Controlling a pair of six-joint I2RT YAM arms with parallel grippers.
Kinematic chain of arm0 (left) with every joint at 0, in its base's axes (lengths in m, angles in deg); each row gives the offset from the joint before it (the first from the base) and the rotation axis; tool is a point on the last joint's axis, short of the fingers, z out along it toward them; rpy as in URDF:
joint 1: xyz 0 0 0.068 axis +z
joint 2: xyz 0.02 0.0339 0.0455 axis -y
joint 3: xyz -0.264 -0.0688 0 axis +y
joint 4: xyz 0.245 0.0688 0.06 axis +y
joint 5: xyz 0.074 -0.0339 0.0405 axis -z
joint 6: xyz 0.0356 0 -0.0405 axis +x
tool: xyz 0 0 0 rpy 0 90 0
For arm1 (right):
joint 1: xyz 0 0 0.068 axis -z
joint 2: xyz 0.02 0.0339 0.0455 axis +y
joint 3: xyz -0.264 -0.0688 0 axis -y
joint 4: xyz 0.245 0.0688 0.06 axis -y
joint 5: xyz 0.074 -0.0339 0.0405 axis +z
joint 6: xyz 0.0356 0 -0.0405 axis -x
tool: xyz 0 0 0 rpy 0 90 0
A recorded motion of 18 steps. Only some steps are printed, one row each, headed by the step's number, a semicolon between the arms.
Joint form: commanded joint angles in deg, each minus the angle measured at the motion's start. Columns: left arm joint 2, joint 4, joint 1, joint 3, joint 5, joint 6; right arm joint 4, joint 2, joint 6, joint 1, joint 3, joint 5.
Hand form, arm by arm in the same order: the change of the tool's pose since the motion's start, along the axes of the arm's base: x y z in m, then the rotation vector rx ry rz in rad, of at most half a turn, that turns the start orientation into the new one. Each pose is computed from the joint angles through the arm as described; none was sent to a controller.
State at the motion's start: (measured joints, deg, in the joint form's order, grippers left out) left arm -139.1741 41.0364 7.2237 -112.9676 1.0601 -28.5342; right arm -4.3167 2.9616 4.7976 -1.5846 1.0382 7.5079
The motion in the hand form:
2: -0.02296 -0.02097 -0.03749 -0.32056 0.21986 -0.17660; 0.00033 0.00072 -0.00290 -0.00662 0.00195 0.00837
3: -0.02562 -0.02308 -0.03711 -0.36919 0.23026 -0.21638; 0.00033 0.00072 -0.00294 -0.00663 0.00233 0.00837
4: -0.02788 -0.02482 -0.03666 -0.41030 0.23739 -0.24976; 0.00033 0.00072 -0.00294 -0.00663 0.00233 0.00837
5: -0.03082 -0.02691 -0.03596 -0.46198 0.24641 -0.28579; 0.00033 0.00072 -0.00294 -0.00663 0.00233 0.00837
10: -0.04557 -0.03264 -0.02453 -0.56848 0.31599 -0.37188; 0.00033 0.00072 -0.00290 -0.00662 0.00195 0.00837
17: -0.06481 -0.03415 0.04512 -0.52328 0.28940 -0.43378; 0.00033 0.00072 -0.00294 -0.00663 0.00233 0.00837
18: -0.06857 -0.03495 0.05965 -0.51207 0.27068 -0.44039; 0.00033 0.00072 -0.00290 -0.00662 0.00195 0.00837
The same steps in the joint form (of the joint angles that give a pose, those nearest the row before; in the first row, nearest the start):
2: -3.21 10.91 -0.79 1.57 18.53 4.76; 0.33 -0.09 0.39 -0.33 -0.59 0.11
3: -3.21 12.42 -0.79 1.57 21.64 6.60; 0.31 -0.08 0.39 -0.33 -0.59 0.11
4: -3.21 13.71 -0.79 1.57 24.24 8.22; 0.31 -0.08 0.39 -0.33 -0.59 0.11
5: -3.21 15.39 -0.79 1.57 27.39 10.03; 0.31 -0.08 0.39 -0.33 -0.59 0.11
10: -2.06 24.04 -0.92 1.51 33.03 15.91; 0.33 -0.09 0.39 -0.33 -0.59 0.11
17: 7.13 32.24 -0.94 1.51 31.52 19.56; 0.31 -0.08 0.39 -0.33 -0.59 0.11
18: 9.11 33.01 -1.01 1.51 31.30 19.63; 0.33 -0.09 0.39 -0.33 -0.59 0.11

